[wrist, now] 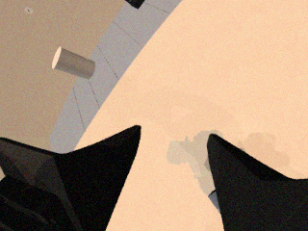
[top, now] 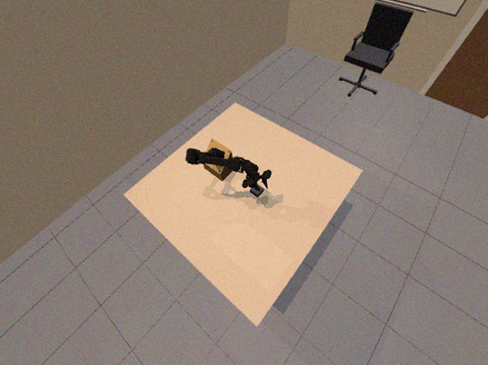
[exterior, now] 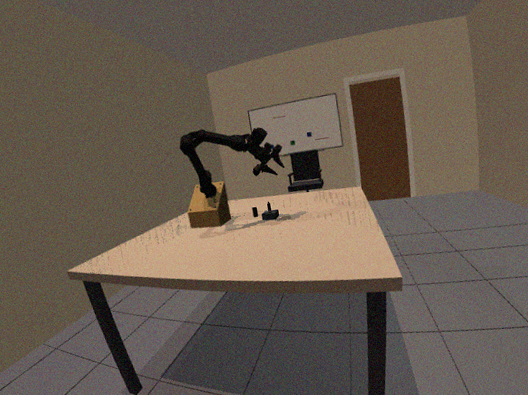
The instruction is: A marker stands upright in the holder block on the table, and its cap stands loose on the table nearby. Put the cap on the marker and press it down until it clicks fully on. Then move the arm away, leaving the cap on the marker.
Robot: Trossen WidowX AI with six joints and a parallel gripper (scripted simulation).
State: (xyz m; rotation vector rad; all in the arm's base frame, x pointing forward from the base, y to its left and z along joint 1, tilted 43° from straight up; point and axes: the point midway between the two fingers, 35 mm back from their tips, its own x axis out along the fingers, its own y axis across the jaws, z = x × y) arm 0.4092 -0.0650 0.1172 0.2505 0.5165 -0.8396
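The black marker cap is 190 mm behind my gripper tip, 160 mm to the left of it and 220 mm below it.
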